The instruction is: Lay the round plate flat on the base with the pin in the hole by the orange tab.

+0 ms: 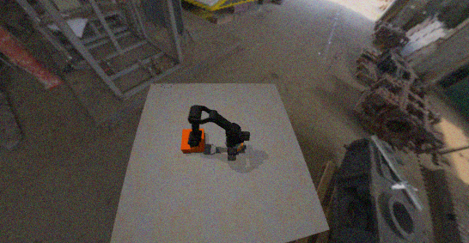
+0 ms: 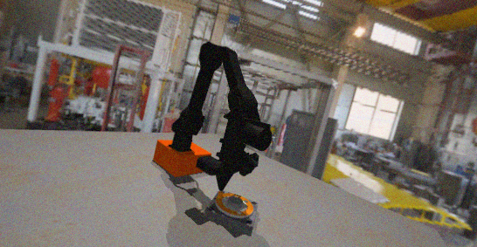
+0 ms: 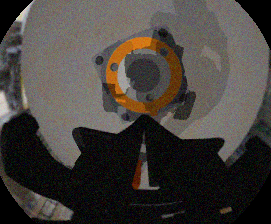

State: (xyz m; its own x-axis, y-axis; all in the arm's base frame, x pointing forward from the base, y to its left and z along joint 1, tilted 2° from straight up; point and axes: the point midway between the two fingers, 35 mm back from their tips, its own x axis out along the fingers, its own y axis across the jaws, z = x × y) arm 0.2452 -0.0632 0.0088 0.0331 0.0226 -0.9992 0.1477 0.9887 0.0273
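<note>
Right now the base is 5 cm ahead of my gripper tip and 2 cm below it.
</note>
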